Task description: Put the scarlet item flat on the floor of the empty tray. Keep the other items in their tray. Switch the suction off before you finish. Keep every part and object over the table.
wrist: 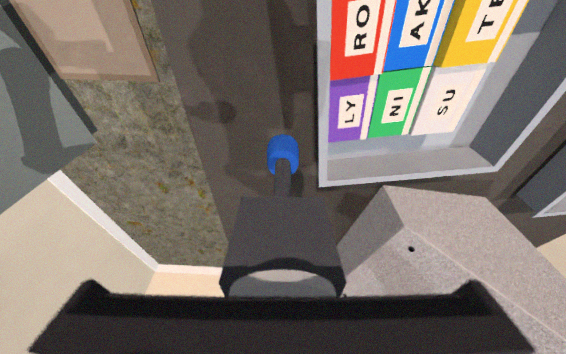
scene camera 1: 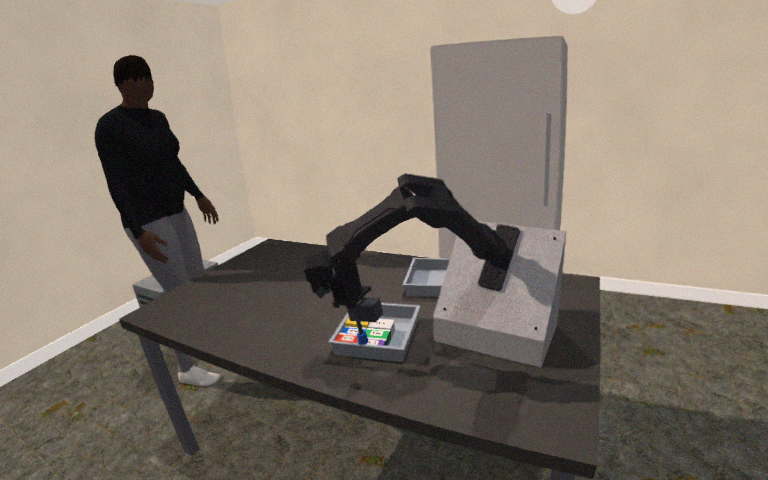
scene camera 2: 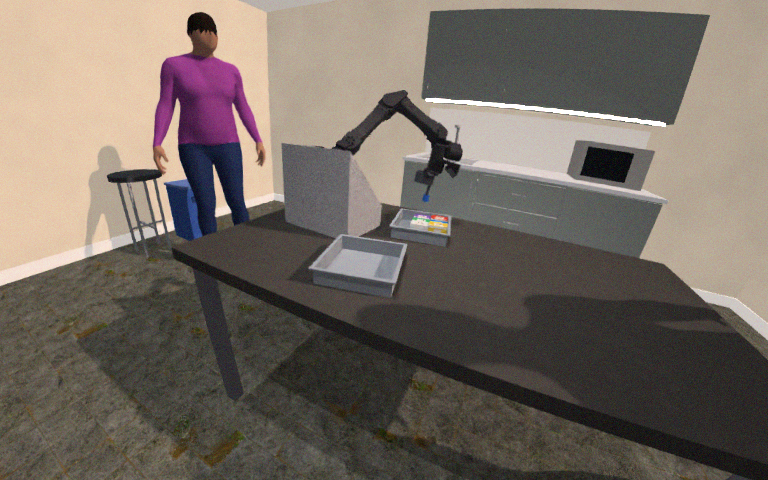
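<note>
The scarlet item is a flat red box labelled "RO" in the wrist view. It lies in a corner of the grey item tray, beside the blue and purple items. My gripper, a blue suction cup, is open and carries nothing. In scene camera 2 it hangs above the item tray; in the wrist view it shows left of that tray's wall, apart from the items. The empty grey tray stands farther along the table, partly hidden by the base in scene camera 1.
Blue, yellow, purple, green and white items lie close together in the item tray. The sloped grey base block stands near both trays. The table edge runs past the item tray's outer side.
</note>
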